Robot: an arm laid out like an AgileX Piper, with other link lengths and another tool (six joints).
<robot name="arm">
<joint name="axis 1" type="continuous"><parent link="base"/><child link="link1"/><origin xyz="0 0 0.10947"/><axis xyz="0 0 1"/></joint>
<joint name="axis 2" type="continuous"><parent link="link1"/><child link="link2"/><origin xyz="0 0 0" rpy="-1.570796 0 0"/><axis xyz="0 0 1"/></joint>
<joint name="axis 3" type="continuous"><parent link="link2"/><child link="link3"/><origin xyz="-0.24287 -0.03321 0"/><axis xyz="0 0 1"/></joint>
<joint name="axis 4" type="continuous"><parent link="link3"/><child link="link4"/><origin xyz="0.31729 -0.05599 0" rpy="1.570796 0 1.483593"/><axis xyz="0 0 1"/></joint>
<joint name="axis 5" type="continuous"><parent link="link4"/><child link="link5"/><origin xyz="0 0 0" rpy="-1.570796 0 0"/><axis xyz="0 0 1"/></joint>
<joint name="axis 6" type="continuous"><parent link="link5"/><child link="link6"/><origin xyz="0 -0.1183 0" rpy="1.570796 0 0"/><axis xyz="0 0 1"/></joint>
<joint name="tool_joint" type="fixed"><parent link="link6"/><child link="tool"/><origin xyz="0.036 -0.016 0.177" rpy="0 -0.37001 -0.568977"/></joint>
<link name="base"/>
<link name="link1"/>
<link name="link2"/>
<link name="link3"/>
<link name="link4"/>
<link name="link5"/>
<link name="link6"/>
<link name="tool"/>
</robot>
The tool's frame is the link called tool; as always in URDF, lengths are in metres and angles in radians. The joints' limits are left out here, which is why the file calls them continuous.
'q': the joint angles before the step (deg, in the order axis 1, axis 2, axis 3, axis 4, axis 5, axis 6). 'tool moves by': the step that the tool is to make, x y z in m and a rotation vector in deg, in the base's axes. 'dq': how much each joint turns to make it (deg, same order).
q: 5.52 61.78 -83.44 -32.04 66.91 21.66
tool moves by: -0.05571 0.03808 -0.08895 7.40 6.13 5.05
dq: 0.01 -15.33 20.05 9.96 0.01 -1.62
